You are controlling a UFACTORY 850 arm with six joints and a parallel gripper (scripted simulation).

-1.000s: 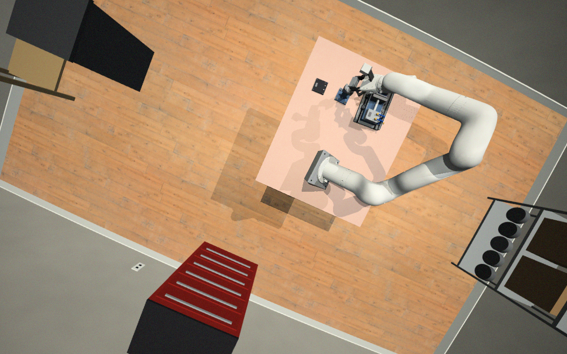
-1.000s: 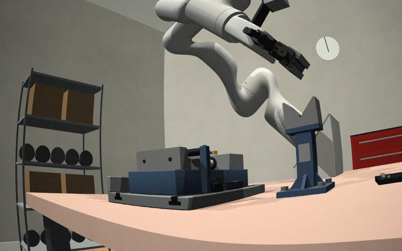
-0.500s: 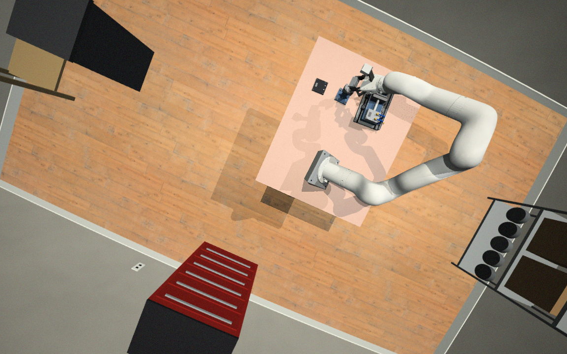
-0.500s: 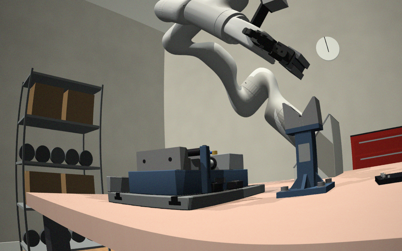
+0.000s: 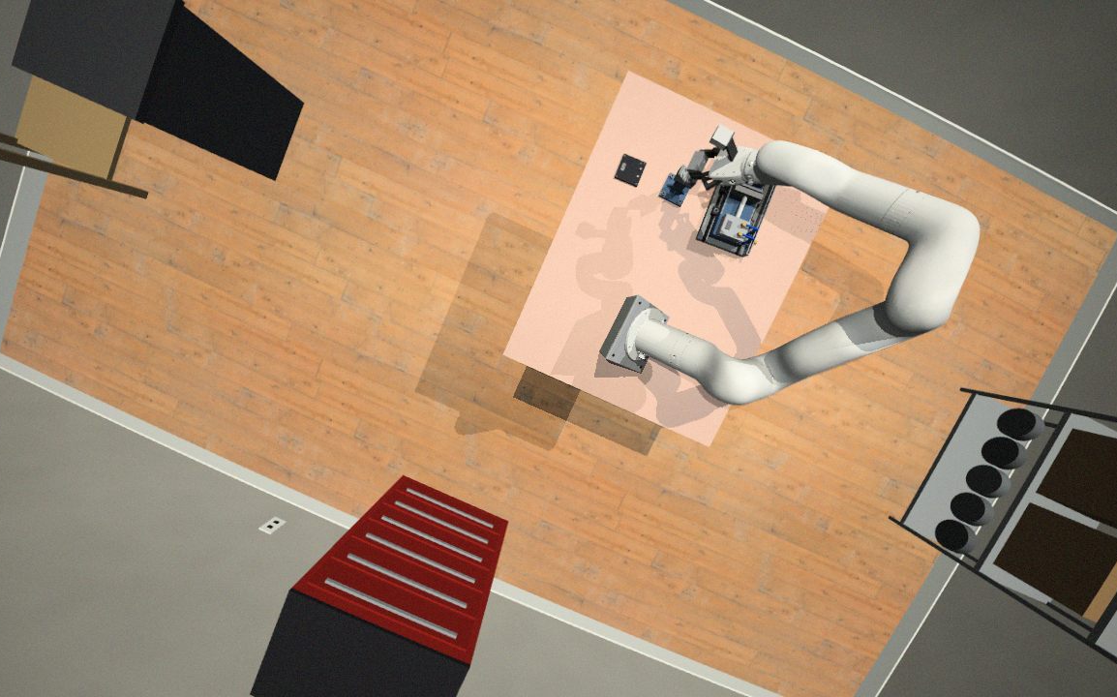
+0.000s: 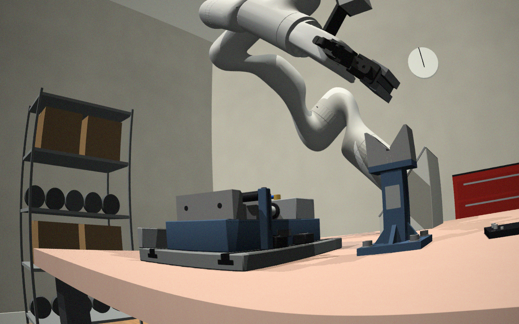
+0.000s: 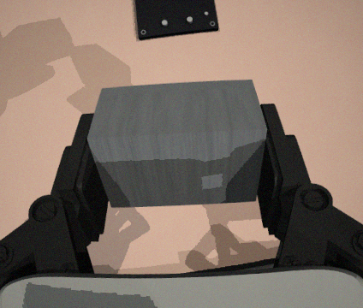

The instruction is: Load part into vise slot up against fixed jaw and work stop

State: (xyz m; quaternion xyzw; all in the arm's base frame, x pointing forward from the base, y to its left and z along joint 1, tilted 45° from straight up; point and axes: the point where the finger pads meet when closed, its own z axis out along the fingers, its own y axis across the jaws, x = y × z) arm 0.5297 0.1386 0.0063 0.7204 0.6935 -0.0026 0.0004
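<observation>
My hand is 10 mm to the right of the part and 10 mm above it. Round my hand: cylinder rod: 10 mm ahead, 220 mm to the right, 170 mm below; then moving jaw: 60 mm ahead, 220 mm to the right, 170 mm below; then work stop rod: 100 mm ahead, 170 mm to the right, 150 mm below.
</observation>
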